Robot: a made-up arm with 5 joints. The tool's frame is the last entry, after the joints. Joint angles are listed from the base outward. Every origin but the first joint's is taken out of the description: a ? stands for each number. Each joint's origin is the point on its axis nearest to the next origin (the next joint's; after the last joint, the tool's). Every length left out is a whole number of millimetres.
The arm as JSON. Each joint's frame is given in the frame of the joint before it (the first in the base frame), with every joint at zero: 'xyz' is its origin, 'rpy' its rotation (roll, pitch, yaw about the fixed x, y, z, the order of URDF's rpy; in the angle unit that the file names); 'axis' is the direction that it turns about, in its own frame. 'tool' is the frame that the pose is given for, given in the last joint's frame.
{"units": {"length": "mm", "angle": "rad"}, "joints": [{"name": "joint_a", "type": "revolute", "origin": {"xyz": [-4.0, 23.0, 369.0], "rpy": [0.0, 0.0, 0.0]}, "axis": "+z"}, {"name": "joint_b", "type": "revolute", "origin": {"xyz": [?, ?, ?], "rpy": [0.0, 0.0, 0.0]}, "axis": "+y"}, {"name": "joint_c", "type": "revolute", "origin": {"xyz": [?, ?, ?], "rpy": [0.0, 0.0, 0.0]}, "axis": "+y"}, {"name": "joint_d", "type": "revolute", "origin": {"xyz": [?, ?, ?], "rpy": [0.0, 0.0, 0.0]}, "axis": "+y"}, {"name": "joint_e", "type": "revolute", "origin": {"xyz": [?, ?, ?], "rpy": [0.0, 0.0, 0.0]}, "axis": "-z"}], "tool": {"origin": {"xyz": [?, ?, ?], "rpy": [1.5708, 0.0, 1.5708]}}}
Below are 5 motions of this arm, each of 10 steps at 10 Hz.
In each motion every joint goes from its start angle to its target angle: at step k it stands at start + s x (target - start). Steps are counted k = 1, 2, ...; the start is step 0. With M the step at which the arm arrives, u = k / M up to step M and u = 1 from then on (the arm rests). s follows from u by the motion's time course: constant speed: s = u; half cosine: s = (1 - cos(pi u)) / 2; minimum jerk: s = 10 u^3 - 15 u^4 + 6 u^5.
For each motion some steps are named. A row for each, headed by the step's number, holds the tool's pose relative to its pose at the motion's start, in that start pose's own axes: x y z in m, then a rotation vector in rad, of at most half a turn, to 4 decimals.
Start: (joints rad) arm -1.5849 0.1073 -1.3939 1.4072 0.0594
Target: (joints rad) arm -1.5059 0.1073 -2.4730 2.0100 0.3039
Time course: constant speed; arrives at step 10
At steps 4, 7, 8, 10:
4: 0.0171 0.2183 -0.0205 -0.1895 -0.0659 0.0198
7: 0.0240 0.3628 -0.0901 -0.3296 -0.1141 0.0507
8: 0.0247 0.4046 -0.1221 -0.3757 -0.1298 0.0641
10: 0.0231 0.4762 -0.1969 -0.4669 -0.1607 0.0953

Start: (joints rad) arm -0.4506 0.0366 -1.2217 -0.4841 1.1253
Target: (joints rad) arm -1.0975 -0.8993 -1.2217 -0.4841 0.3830
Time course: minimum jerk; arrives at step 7
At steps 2, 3, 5, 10:
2: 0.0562 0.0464 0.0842 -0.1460 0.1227 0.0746
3: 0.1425 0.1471 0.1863 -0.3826 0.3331 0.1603
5: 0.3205 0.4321 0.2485 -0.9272 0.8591 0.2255
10: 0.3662 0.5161 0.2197 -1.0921 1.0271 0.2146

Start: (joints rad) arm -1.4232 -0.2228 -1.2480 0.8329 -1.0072
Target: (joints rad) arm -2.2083 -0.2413 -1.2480 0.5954 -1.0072
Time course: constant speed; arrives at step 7
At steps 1, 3, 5, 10:
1: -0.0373 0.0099 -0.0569 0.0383 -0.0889 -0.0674
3: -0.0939 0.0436 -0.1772 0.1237 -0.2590 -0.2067
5: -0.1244 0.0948 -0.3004 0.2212 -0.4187 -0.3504
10: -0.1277 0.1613 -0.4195 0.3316 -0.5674 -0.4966

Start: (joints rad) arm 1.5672 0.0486 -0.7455 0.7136 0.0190
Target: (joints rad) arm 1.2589 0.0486 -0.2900 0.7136 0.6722
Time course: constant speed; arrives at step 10
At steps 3, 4, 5, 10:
3: -0.0452 -0.0629 -0.0707 0.1370 -0.2879 -0.0082
4: -0.0570 -0.0816 -0.0969 0.1829 -0.3833 -0.0141
5: -0.0671 -0.0992 -0.1244 0.2291 -0.4783 -0.0216
10: -0.0888 -0.1682 -0.2729 0.4664 -0.9430 -0.0851

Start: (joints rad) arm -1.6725 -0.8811 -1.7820 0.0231 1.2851
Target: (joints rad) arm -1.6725 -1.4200 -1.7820 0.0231 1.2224
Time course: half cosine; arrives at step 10
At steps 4, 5, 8, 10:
4: 0.1111 0.0994 0.0328 -0.0544 0.0216 0.1781
5: 0.1546 0.1505 0.0457 -0.0800 0.0312 0.2573
8: 0.2479 0.3004 0.0734 -0.1506 0.0556 0.4637
10: 0.2652 0.3387 0.0785 -0.1680 0.0612 0.5121

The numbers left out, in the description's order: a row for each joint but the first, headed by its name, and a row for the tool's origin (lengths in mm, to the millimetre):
joint_b: -14.0 -16.0 0.0
joint_c: 28.0 0.0 279.0
joint_d: 78.0 0.0 -446.0
joint_e: 127.0 0.0 -144.0
tool: 16.0 -15.0 0.0

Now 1 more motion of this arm.
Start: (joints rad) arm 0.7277 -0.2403 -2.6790 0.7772 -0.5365
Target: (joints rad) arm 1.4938 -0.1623 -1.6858 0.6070 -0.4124
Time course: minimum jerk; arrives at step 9
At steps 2, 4, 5, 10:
2: 0.0206 -0.0416 -0.0278 0.0338 -0.0394 0.0783
4: 0.1729 -0.1740 -0.1320 0.1710 -0.1653 0.4201
5: 0.3126 -0.2104 -0.1842 0.2550 -0.2099 0.6487
10: 0.6064 -0.1488 -0.2521 0.4025 -0.2052 1.0915

